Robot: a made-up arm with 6 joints. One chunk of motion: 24 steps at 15 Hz.
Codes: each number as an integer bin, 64 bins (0 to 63) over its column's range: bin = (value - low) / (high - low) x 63, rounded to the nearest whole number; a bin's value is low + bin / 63 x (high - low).
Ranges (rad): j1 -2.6..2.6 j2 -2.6..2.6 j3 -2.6..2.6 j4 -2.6..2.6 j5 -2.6..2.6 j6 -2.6..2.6
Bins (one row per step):
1: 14 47 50 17 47 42
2: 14 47 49 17 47 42
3: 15 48 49 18 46 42
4: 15 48 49 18 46 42
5: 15 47 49 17 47 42
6: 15 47 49 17 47 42
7: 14 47 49 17 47 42
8: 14 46 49 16 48 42
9: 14 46 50 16 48 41
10: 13 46 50 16 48 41
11: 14 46 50 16 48 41
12: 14 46 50 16 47 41
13: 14 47 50 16 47 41
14: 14 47 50 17 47 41
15: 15 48 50 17 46 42
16: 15 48 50 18 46 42
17: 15 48 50 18 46 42
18: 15 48 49 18 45 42
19: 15 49 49 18 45 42
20: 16 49 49 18 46 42
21: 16 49 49 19 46 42
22: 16 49 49 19 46 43
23: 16 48 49 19 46 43
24: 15 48 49 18 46 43
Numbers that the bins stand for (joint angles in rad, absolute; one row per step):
1: -1.4444 1.2794 1.5270 -1.1968 1.2794 0.8667
2: -1.4444 1.2794 1.4444 -1.1968 1.2794 0.8667
3: -1.3619 1.3619 1.4444 -1.1143 1.1968 0.8667
4: -1.3619 1.3619 1.4444 -1.1143 1.1968 0.8667
5: -1.3619 1.2794 1.4444 -1.1968 1.2794 0.8667
6: -1.3619 1.2794 1.4444 -1.1968 1.2794 0.8667
7: -1.4444 1.2794 1.4444 -1.1968 1.2794 0.8667
8: -1.4444 1.1968 1.4444 -1.2794 1.3619 0.8667
9: -1.4444 1.1968 1.5270 -1.2794 1.3619 0.7841
10: -1.5270 1.1968 1.5270 -1.2794 1.3619 0.7841
11: -1.4444 1.1968 1.5270 -1.2794 1.3619 0.7841
12: -1.4444 1.1968 1.5270 -1.2794 1.2794 0.7841
13: -1.4444 1.2794 1.5270 -1.2794 1.2794 0.7841
14: -1.4444 1.2794 1.5270 -1.1968 1.2794 0.7841
15: -1.3619 1.3619 1.5270 -1.1968 1.1968 0.8667
16: -1.3619 1.3619 1.5270 -1.1143 1.1968 0.8667
17: -1.3619 1.3619 1.5270 -1.1143 1.1968 0.8667
18: -1.3619 1.3619 1.4444 -1.1143 1.1143 0.8667
19: -1.3619 1.4444 1.4444 -1.1143 1.1143 0.8667
20: -1.2794 1.4444 1.4444 -1.1143 1.1968 0.8667
21: -1.2794 1.4444 1.4444 -1.0317 1.1968 0.8667
22: -1.2794 1.4444 1.4444 -1.0317 1.1968 0.9492
23: -1.2794 1.3619 1.4444 -1.0317 1.1968 0.9492
24: -1.3619 1.3619 1.4444 -1.1143 1.1968 0.9492

